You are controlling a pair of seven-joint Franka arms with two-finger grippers.
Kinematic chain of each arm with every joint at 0, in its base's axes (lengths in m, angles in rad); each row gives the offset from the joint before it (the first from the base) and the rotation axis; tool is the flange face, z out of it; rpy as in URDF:
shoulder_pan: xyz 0 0 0.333 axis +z
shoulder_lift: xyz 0 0 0 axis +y
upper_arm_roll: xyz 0 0 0.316 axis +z
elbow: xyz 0.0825 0 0 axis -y
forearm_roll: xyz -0.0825 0 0.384 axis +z
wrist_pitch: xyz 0 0 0 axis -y
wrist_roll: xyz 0.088 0 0 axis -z
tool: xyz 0 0 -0.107 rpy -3.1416 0 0
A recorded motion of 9 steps. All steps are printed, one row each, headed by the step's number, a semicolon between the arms.
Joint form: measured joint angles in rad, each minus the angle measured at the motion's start. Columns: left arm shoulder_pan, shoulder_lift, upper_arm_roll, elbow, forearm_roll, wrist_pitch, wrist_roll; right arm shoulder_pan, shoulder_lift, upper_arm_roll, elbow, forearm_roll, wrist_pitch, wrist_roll.
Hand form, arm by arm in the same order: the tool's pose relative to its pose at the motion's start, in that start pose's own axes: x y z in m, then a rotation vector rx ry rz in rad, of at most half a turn. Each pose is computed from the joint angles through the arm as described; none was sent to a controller.
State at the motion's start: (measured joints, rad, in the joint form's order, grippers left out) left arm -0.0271 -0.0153 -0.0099 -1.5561 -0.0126 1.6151 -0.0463; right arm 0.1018 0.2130 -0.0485 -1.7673 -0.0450 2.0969 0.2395
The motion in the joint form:
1: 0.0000 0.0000 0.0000 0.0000 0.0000 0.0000 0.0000; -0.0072 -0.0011 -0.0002 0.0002 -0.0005 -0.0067 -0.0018
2: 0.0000 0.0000 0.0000 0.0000 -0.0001 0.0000 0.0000; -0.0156 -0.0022 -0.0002 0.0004 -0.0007 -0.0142 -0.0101
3: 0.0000 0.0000 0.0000 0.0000 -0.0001 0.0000 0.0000; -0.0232 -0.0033 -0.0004 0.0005 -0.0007 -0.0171 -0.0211
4: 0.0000 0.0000 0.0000 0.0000 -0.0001 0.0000 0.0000; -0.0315 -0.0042 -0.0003 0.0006 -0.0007 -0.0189 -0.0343
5: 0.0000 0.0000 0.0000 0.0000 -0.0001 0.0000 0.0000; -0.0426 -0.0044 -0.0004 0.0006 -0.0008 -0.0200 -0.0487
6: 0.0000 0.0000 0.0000 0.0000 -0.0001 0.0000 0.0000; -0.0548 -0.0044 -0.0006 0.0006 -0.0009 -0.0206 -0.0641
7: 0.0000 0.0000 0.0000 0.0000 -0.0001 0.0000 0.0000; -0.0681 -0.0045 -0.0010 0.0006 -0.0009 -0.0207 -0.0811
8: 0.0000 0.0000 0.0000 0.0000 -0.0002 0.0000 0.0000; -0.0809 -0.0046 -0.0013 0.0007 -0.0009 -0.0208 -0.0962
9: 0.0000 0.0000 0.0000 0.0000 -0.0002 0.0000 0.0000; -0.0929 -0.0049 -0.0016 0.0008 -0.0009 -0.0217 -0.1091
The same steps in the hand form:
1: 0.0000 0.0000 0.0000 0.0000 0.0000 0.0000; 0.0003 0.0048 0.0000 -0.0026 -0.0053 0.0054
2: 0.0000 0.0000 0.0000 -0.0001 0.0000 0.0000; 0.0006 0.0102 0.0001 -0.0052 -0.0115 0.0054
3: 0.0000 0.0000 0.0000 -0.0001 0.0000 0.0000; 0.0012 0.0151 -0.0001 -0.0064 -0.0134 0.0022
4: 0.0000 0.0000 0.0000 -0.0001 0.0000 0.0000; 0.0020 0.0203 -0.0004 -0.0074 -0.0145 -0.0028
5: 0.0000 0.0000 0.0000 -0.0001 0.0000 0.0000; 0.0031 0.0273 -0.0001 -0.0089 -0.0157 -0.0062
6: 0.0000 0.0000 0.0000 -0.0001 0.0000 0.0000; 0.0043 0.0350 0.0003 -0.0105 -0.0167 -0.0093
7: 0.0000 0.0000 0.0000 -0.0001 0.0000 0.0000; 0.0056 0.0435 0.0006 -0.0120 -0.0172 -0.0127
8: 0.0000 0.0000 0.0000 -0.0002 0.0000 0.0000; 0.0067 0.0517 0.0008 -0.0134 -0.0175 -0.0148
9: 0.0000 0.0000 0.0000 -0.0002 0.0000 0.0000; 0.0076 0.0594 0.0010 -0.0149 -0.0185 -0.0155

